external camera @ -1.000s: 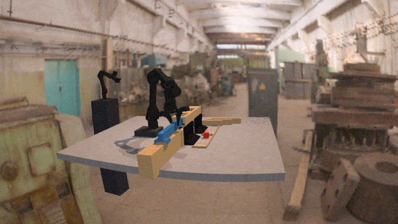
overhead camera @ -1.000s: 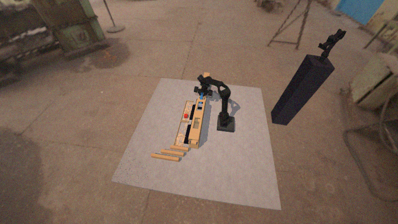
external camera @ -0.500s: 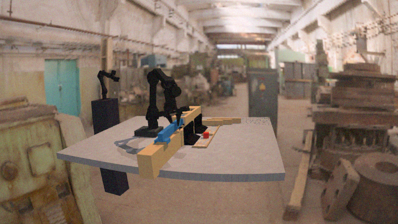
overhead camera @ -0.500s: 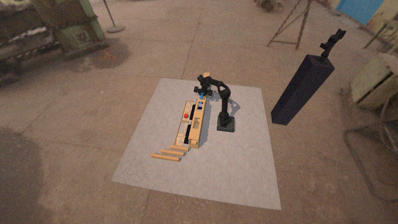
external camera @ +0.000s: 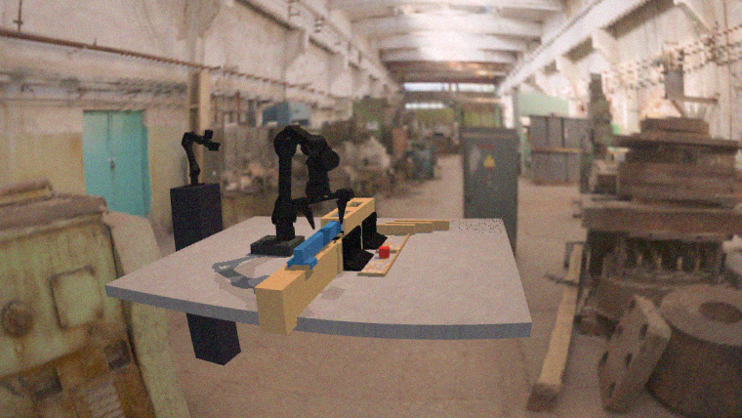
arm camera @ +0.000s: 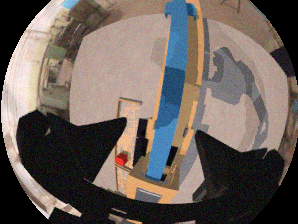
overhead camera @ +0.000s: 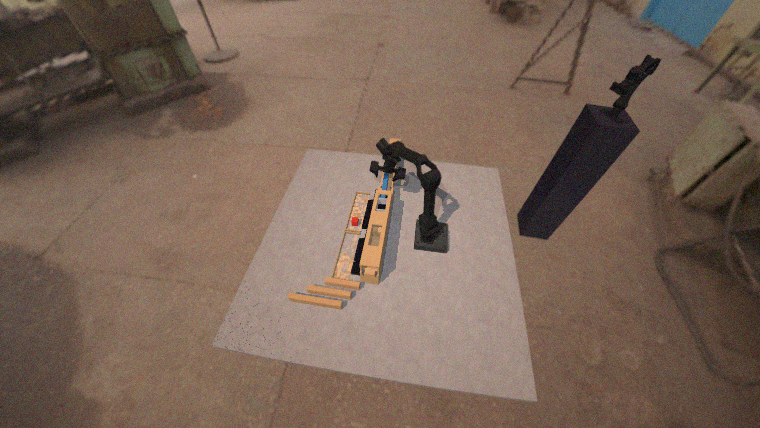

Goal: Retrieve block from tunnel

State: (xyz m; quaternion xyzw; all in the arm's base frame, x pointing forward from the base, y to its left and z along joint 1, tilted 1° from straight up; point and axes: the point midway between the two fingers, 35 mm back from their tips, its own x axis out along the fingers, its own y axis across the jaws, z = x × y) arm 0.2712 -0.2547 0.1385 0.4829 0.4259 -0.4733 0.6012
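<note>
Right now my gripper tip is 1 cm short of the covered tunnel, 7 cm to the right of it and 8 cm above it. Round my gripper tip: red block 12 cm ahead, 22 cm to the left, 13 cm below.
</note>
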